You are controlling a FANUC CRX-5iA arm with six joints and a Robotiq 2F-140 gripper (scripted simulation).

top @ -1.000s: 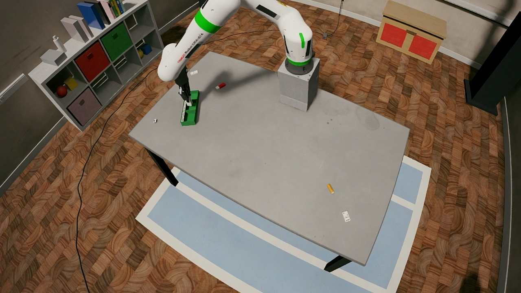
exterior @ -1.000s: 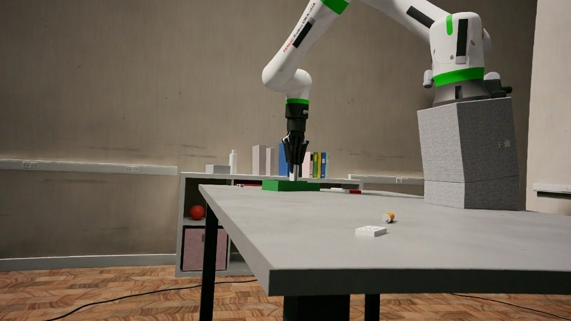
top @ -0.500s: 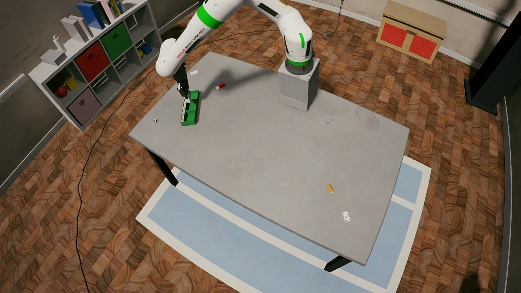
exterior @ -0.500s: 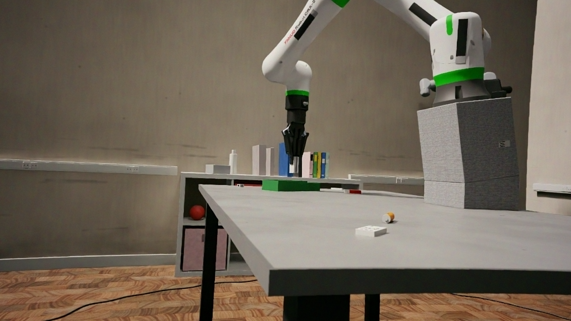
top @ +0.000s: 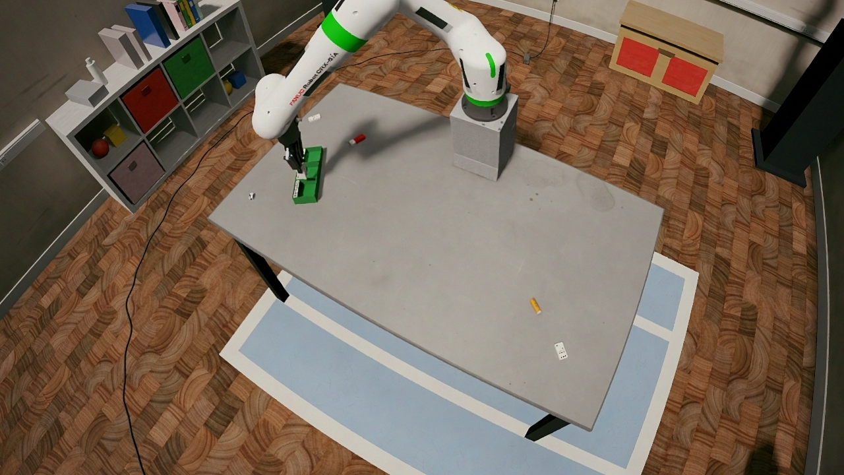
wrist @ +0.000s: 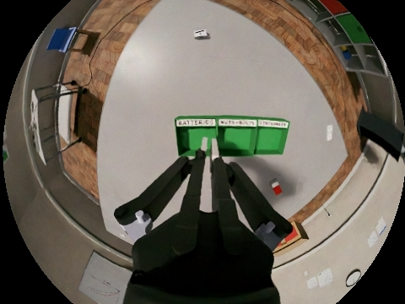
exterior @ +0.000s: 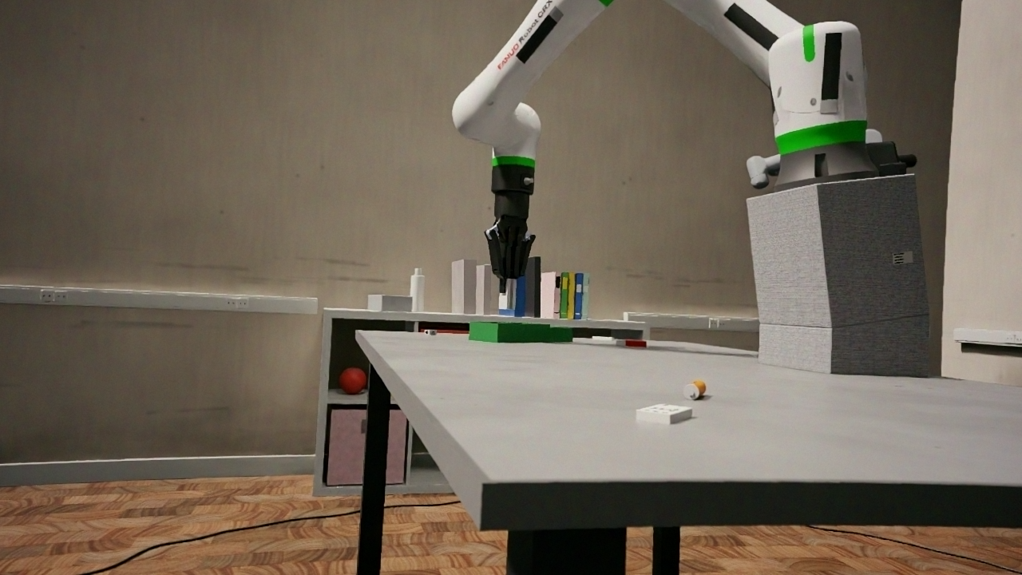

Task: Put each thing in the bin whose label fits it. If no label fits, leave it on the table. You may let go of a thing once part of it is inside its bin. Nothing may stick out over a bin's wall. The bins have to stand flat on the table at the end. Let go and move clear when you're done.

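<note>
Now: the red piece 270 mm behind my hand, 50 mm to the left of it and 100 mm below it. Also, from my hand: orange cylinder (110 mm ahead, 890 mm to the left, 100 mm below).
</note>
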